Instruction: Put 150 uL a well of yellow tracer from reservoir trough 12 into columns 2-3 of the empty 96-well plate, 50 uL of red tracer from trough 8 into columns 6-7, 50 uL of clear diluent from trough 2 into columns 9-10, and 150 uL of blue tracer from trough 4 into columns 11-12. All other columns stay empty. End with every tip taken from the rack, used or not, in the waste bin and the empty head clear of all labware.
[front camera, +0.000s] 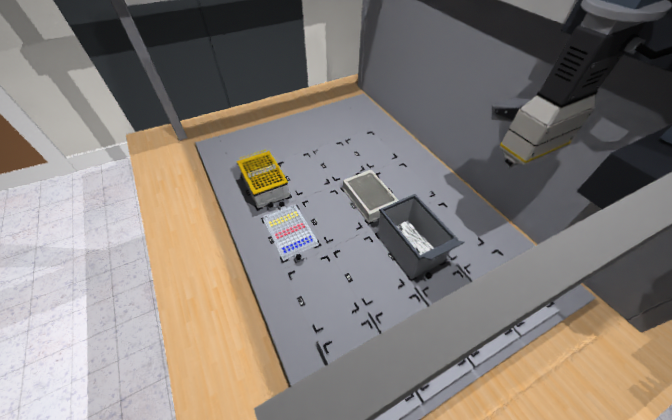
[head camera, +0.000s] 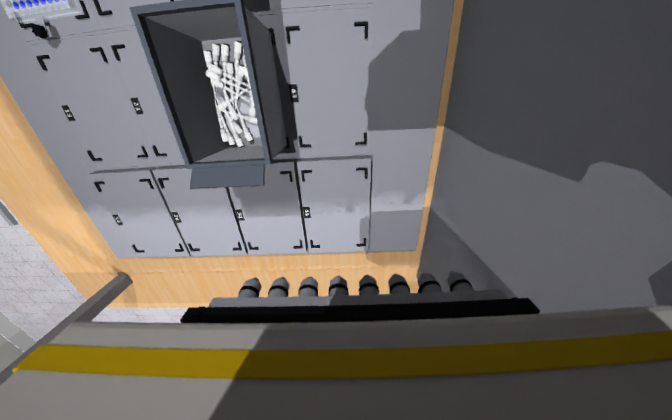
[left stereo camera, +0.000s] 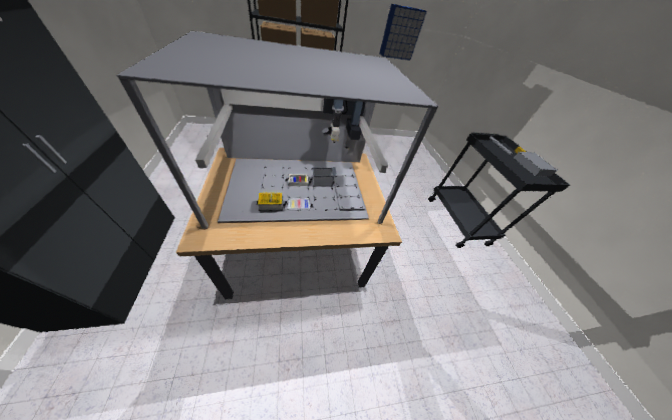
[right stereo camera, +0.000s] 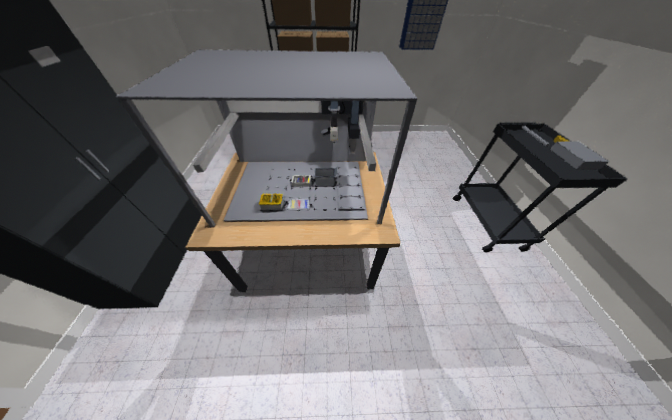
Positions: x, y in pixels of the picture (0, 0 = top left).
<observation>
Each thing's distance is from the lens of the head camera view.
chute lip (head camera: 249, 175): 0.23 m
</observation>
